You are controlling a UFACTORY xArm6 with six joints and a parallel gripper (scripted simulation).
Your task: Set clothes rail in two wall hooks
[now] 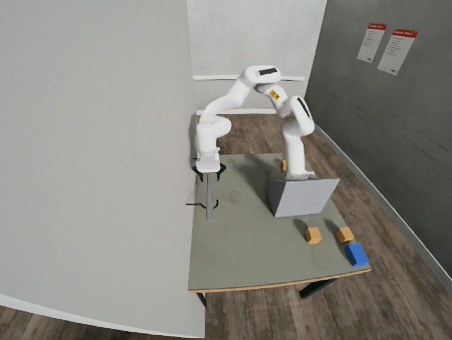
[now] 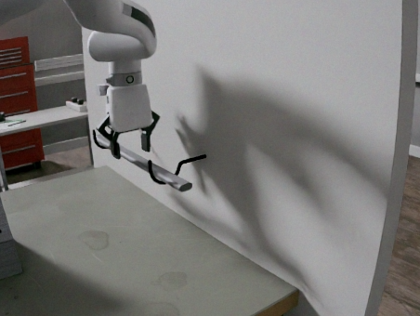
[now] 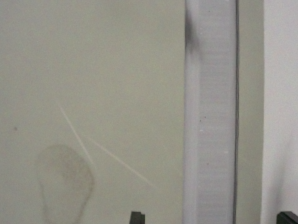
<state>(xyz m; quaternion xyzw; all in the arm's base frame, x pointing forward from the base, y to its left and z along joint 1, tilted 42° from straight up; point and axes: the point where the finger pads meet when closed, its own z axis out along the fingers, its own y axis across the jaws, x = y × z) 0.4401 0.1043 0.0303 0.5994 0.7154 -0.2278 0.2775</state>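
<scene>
My gripper is now 2 cm above the grey clothes rail. Also, from my hand: blue block (70 cm behind, 29 cm to the left, 17 cm below); white wall panel (24 cm above, 12 cm ahead, 2 cm to the left).
</scene>
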